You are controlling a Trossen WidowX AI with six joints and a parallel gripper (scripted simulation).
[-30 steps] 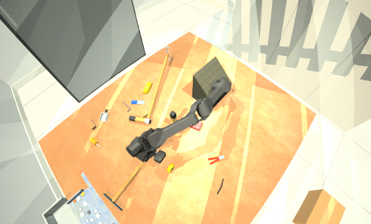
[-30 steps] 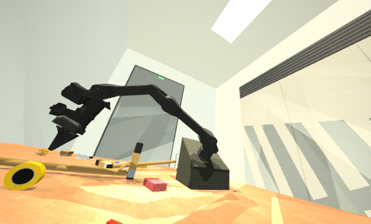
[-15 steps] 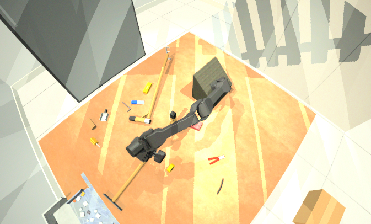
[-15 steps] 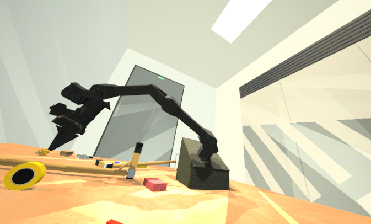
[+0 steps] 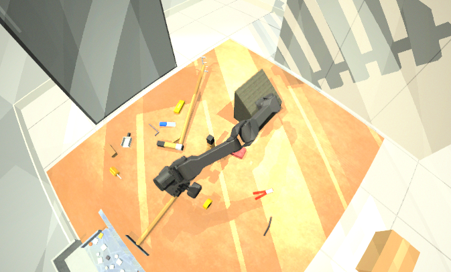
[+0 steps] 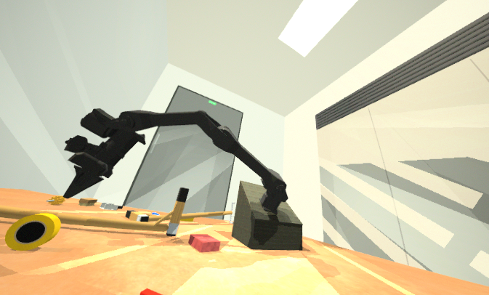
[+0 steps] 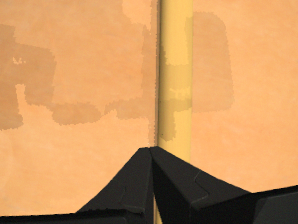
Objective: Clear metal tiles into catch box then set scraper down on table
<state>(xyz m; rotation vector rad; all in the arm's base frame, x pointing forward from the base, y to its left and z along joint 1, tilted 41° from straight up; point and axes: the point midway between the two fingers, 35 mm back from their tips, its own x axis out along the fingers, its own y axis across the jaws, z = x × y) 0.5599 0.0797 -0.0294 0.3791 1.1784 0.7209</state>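
Now: gripper tip 20 mm to the left of the long scraper and 20 mm short of it. From my gripper tip the other things lie so: yellow screwdriver (320 mm to the right, 210 mm ahead, 50 mm below); red block (340 mm behind, 50 mm below, 20 mm to the left); yellow tape roll (120 mm to the left, 50 mm behind, 40 mm below).
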